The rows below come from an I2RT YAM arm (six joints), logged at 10 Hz.
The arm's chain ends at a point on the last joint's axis. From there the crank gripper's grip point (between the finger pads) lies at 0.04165 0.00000 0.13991 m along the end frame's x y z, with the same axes.
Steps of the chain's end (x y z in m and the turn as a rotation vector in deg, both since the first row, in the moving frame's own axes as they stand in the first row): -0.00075, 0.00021, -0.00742, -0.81, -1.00, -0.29; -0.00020, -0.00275, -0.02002, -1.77, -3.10, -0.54; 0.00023, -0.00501, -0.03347, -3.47, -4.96, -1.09; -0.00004, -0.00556, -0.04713, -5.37, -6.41, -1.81
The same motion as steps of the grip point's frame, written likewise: -0.00319, 0.00199, -0.00673, -0.81, -1.00, -0.29; -0.00781, 0.00125, -0.01803, -1.77, -3.10, -0.54; -0.01194, 0.00288, -0.03063, -3.47, -4.96, -1.09; -0.01571, 0.00666, -0.04391, -5.37, -6.41, -1.81
